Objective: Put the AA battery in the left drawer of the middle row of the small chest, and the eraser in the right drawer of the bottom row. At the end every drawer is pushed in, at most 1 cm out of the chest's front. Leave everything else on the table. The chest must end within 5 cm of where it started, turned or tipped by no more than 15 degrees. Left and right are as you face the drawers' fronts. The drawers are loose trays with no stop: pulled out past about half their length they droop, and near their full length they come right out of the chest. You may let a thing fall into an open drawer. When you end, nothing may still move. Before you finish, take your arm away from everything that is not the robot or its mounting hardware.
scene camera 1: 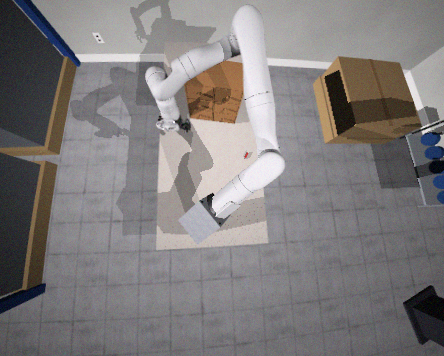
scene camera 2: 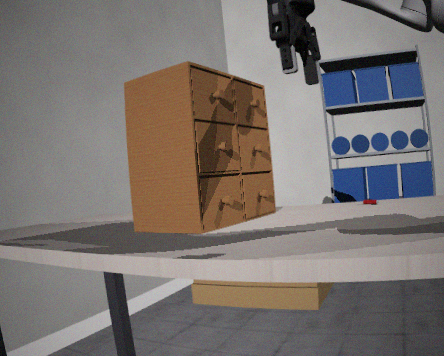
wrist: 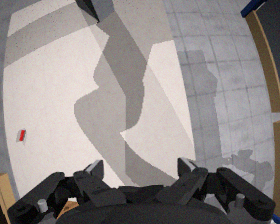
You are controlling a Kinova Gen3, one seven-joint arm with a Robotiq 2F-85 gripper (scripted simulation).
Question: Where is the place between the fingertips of my gripper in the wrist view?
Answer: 140, 167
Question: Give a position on a small wooden chest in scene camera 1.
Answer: At 228, 75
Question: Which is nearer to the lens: the small wooden chest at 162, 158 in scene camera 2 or the drawer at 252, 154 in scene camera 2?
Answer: The small wooden chest.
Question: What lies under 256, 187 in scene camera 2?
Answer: A drawer.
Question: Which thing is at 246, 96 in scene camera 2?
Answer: A drawer.
